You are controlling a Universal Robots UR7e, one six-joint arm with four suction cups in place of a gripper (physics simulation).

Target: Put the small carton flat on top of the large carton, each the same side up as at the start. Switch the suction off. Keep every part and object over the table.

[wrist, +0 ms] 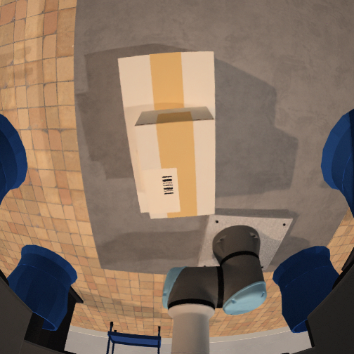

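The small carton (175,150), white with an orange tape strip and a barcode label facing up, lies flat on top of the large carton (135,80). It rests over the half nearer the robot base, its tape roughly in line with the tape below. The large carton lies flat on the grey table (310,60), its far part uncovered. How far the small carton's near edge reaches relative to the large carton's cannot be told. My gripper (176,220), four blue suction cups around the view's edges, is open and well above both cartons, with nothing on the cups.
The robot's mounting plate (277,232) is at the near right of the cartons, with the dark arm base (237,242) on it. A tiled floor (40,125) lies beyond the table's left edge. A blue stand (134,340) is at the bottom.
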